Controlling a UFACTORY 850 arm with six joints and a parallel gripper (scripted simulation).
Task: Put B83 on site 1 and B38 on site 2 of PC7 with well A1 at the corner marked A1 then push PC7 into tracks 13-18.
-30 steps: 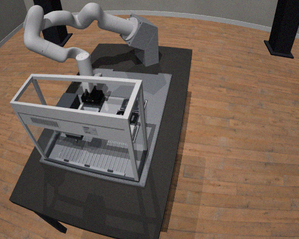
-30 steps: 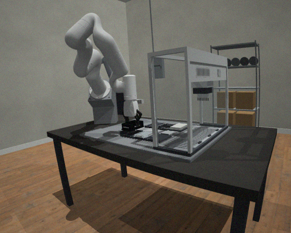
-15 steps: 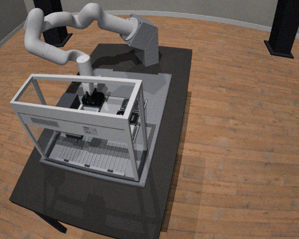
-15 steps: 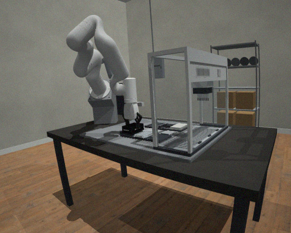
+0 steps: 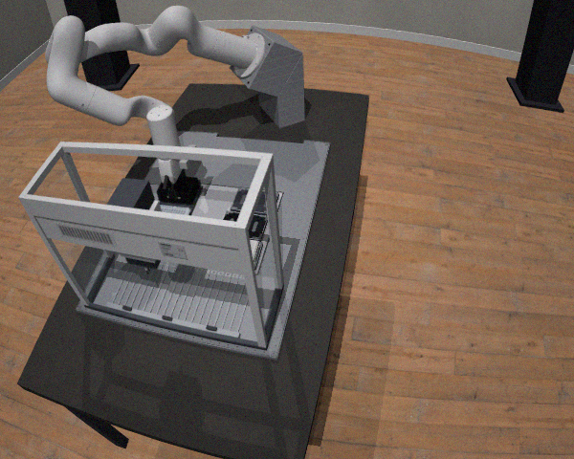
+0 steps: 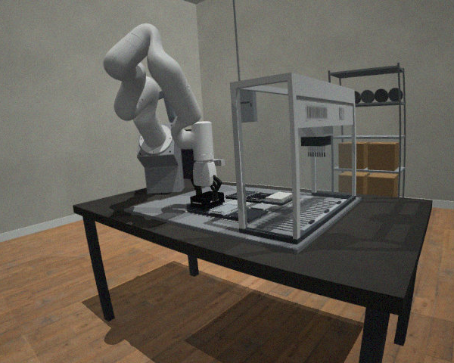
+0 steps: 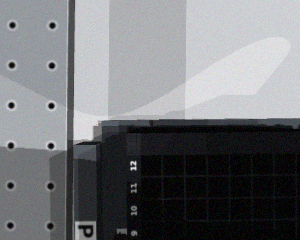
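Right now the dark plate carrier PC7 is 100 mm ahead of my hand, 10 mm to the right of it and 40 mm below it. The rest, counted from my hand: white plate b38 (100 mm ahead, 10 mm to the right, 40 mm below); then post (280 mm ahead, 170 mm to the right, 190 mm above); then black deep-well block B83 (10 mm below).
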